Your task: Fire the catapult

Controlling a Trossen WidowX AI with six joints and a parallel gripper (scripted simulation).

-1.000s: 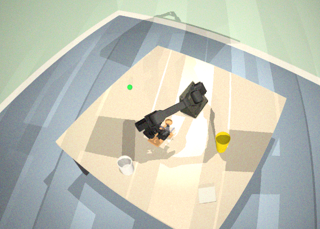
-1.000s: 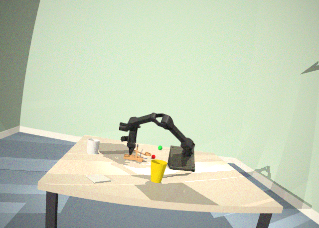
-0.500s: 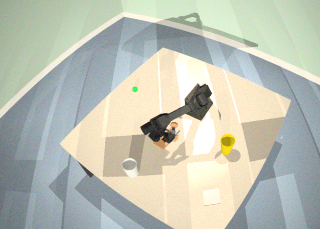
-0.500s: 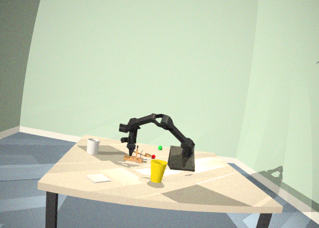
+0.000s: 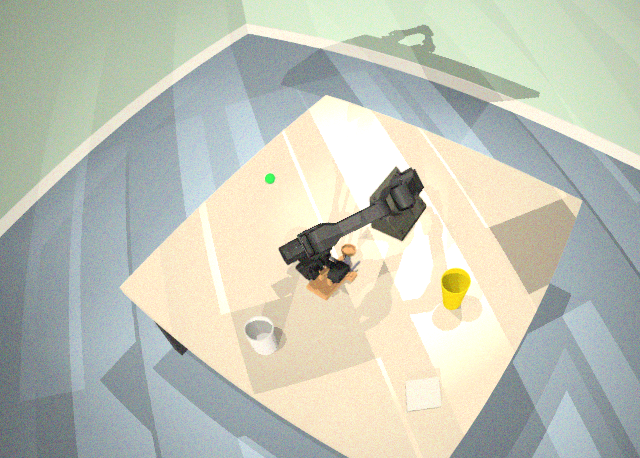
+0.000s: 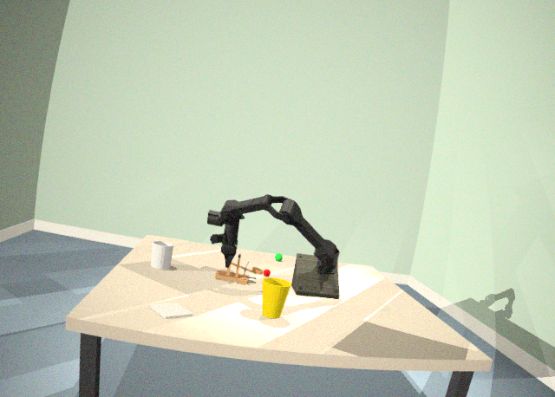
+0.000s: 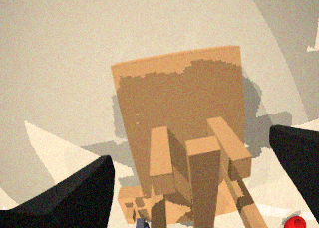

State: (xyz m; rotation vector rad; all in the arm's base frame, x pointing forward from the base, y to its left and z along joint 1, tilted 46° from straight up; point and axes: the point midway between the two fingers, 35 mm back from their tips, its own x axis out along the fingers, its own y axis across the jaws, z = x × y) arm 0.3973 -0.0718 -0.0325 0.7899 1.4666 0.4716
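Right now my gripper tip is 20 cm past the red ball, 9 cm to the left of it and 4 cm above it. Round my gripper tip: white mug 27 cm ahead, 6 cm to the right, 3 cm below; wooden catapult 6 cm behind, 3 cm to the left; yellow cup 10 cm behind, 40 cm to the left, 2 cm below.
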